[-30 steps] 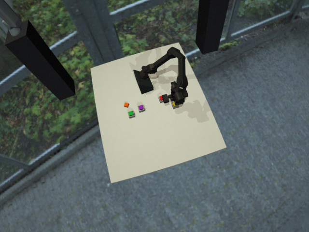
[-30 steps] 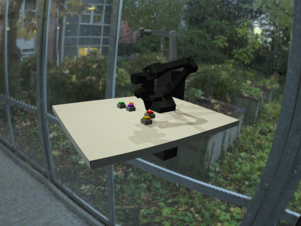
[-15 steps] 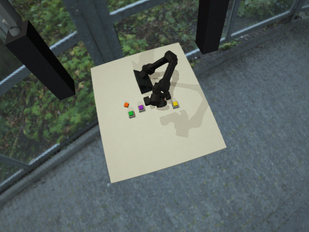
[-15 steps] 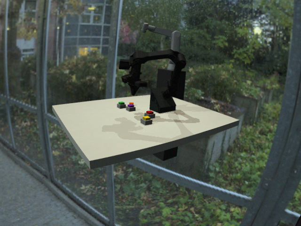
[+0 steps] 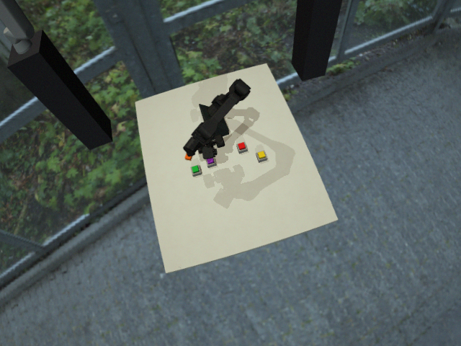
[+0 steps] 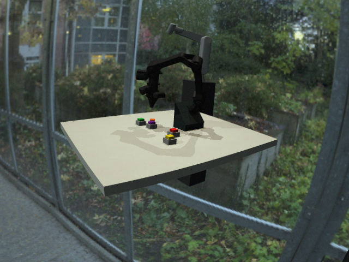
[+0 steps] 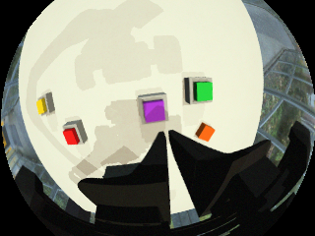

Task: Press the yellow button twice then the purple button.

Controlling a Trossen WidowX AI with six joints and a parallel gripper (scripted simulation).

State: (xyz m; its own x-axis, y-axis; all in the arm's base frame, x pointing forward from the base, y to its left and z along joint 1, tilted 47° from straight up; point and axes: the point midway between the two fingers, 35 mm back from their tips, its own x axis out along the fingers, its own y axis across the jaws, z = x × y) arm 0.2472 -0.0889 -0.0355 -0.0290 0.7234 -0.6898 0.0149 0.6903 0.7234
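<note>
My gripper tip is 9 cm above the purple button. The rest, counted from my gripper tip: red button (3 cm behind, 19 cm to the left, 9 cm below); green button (2 cm ahead, 9 cm to the right, 9 cm below); small orange block (8 cm behind, 10 cm to the right, 11 cm below).
</note>
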